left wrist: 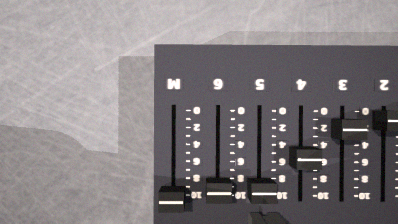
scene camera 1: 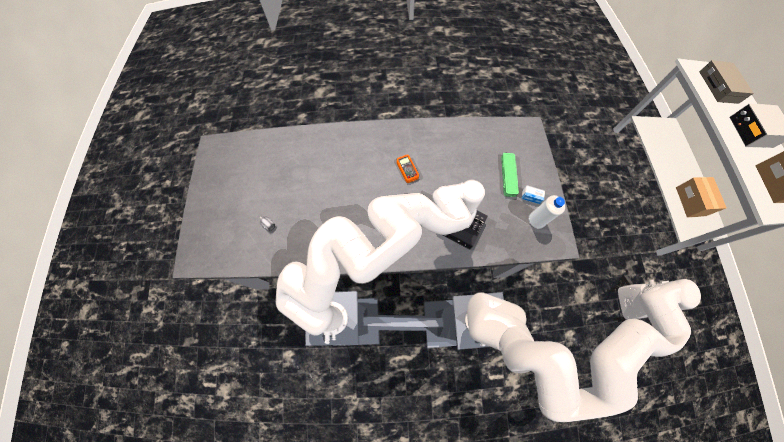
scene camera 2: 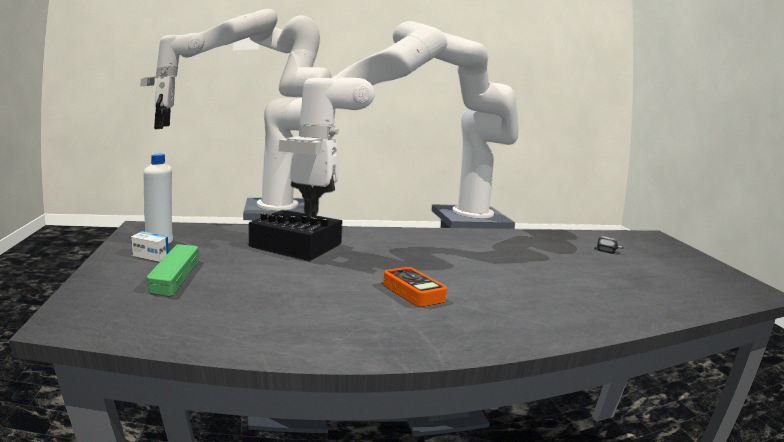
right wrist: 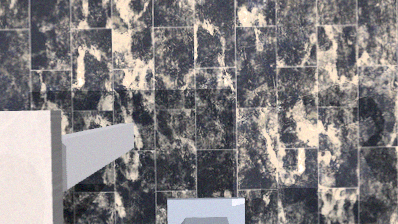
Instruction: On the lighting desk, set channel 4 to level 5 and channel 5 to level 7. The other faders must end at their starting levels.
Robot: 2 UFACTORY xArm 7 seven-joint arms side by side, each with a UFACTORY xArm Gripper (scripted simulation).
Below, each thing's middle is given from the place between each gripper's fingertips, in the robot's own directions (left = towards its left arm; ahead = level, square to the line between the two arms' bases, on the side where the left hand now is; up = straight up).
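Left hand (scene camera 2: 310, 216): 2 cm above the channel 5 fader (left wrist: 259, 190), 2 cm short of it, 1 cm to the left of it. Counted from my left hand: white bottle (scene camera 2: 158, 176), 2 cm above, 4 cm ahead, 38 cm to the right; small box (scene camera 2: 150, 246), 6 cm below, 15 cm ahead, 37 cm to the right; channel 4 fader (left wrist: 300, 158), 2 cm below, 3 cm ahead, 4 cm to the right.
Counted from my right hand (scene camera 1: 614, 304): white bottle, 15 cm below, 38 cm ahead, 12 cm to the left; small box, 23 cm below, 49 cm ahead, 13 cm to the left; channel 4 fader, 18 cm below, 37 cm ahead, 46 cm to the left; channel 5 fader, 18 cm below, 36 cm ahead, 49 cm to the left.
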